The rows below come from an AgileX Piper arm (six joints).
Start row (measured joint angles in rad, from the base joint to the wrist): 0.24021 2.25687 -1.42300 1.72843 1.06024 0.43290
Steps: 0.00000 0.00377 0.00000 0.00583 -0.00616 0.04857; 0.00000 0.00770 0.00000 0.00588 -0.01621 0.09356; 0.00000 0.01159 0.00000 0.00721 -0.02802 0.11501; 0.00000 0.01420 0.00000 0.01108 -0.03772 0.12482; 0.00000 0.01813 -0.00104 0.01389 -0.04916 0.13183; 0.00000 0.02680 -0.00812 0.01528 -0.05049 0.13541; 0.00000 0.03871 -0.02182 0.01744 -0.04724 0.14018; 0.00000 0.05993 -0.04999 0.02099 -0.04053 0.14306; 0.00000 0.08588 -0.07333 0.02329 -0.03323 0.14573; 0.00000 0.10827 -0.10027 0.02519 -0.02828 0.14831; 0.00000 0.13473 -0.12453 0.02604 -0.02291 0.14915; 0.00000 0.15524 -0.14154 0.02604 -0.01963 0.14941; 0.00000 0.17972 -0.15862 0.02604 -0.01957 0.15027; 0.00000 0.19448 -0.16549 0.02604 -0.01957 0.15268; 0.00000 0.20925 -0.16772 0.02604 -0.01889 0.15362; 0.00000 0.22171 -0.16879 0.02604 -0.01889 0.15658; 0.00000 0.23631 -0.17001 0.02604 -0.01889 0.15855; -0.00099 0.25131 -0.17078 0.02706 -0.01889 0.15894; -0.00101 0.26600 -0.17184 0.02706 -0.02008 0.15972; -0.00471 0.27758 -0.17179 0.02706 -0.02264 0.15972; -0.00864 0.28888 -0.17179 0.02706 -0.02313 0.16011; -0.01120 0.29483 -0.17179 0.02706 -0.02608 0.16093
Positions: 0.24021 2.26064 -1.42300 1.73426 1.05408 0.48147; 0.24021 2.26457 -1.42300 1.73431 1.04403 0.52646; 0.24021 2.26846 -1.42300 1.73564 1.03222 0.54791; 0.24021 2.27107 -1.42300 1.73951 1.02252 0.55772; 0.24021 2.27500 -1.42404 1.74232 1.01108 0.56473; 0.24021 2.28367 -1.43112 1.74371 1.00975 0.56831; 0.24021 2.29558 -1.44482 1.74587 1.01300 0.57308; 0.24021 2.31680 -1.47299 1.74942 1.01971 0.57596; 0.24021 2.34275 -1.49633 1.75172 1.02701 0.57863; 0.24021 2.36514 -1.52327 1.75362 1.03196 0.58121; 0.24021 2.39160 -1.54753 1.75447 1.03733 0.58205; 0.24021 2.41211 -1.56454 1.75447 1.04061 0.58231; 0.24021 2.43659 -1.58162 1.75447 1.04067 0.58317; 0.24021 2.45135 -1.58849 1.75447 1.04067 0.58558; 0.24021 2.46612 -1.59072 1.75447 1.04135 0.58652; 0.24021 2.47858 -1.59179 1.75447 1.04135 0.58948; 0.24021 2.49318 -1.59301 1.75447 1.04135 0.59145; 0.23922 2.50818 -1.59378 1.75549 1.04135 0.59184; 0.23920 2.52287 -1.59484 1.75549 1.04016 0.59262; 0.23550 2.53445 -1.59479 1.75549 1.03760 0.59262; 0.23157 2.54575 -1.59479 1.75549 1.03711 0.59301; 0.22901 2.55170 -1.59479 1.75549 1.03416 0.59383
